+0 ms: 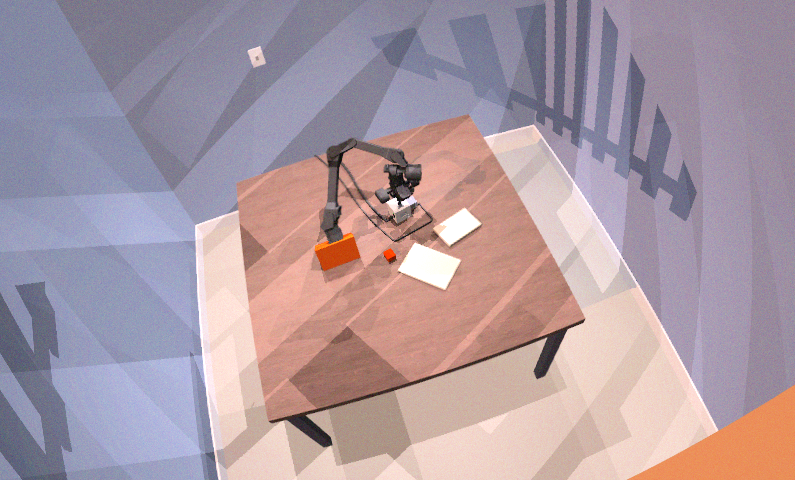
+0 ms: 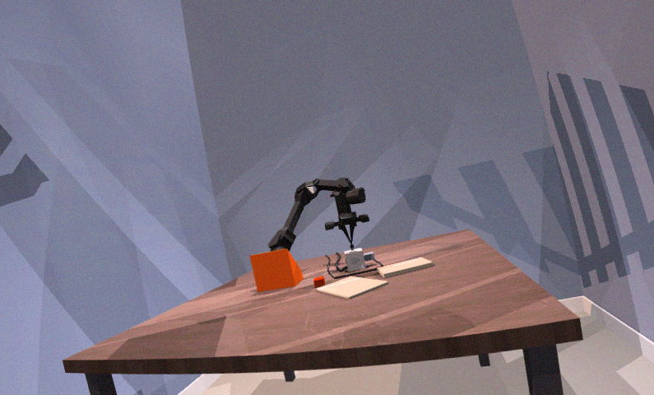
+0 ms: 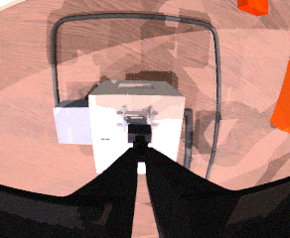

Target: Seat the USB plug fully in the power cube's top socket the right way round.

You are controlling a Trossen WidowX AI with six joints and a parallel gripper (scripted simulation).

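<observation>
Now: the dark USB plug 20 mm below my gripper tip. Also, from my gripper tip: orange cube: 180 mm to the right, 120 mm behind, 110 mm below.
</observation>
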